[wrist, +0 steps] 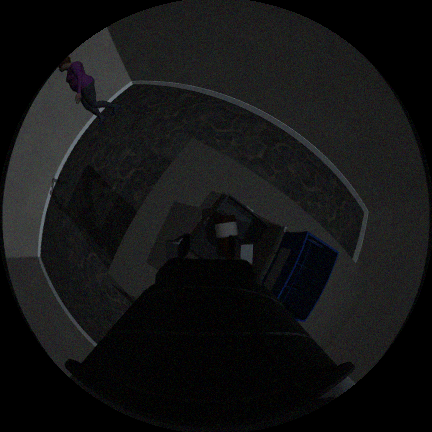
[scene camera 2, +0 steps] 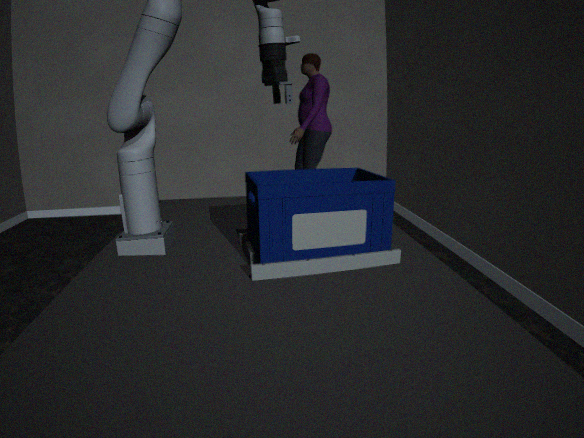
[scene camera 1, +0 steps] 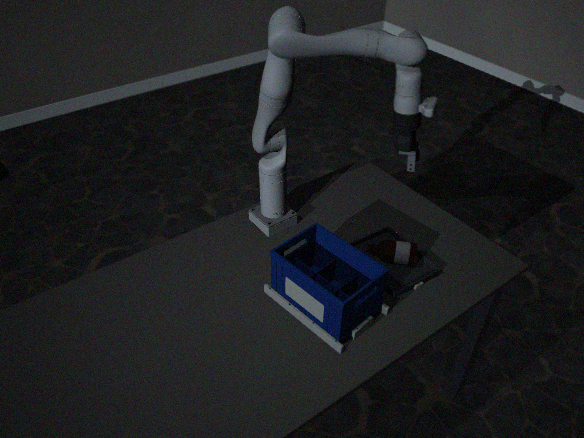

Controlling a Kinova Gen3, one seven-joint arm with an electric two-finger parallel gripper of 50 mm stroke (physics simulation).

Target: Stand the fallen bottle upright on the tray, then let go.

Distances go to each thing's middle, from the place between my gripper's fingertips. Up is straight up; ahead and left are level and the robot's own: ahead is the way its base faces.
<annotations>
Right now my hand is 110 mm short of the white rail [scene camera 2: 286, 269], 420 mm to the left of it and 320 mm above it.
</annotations>
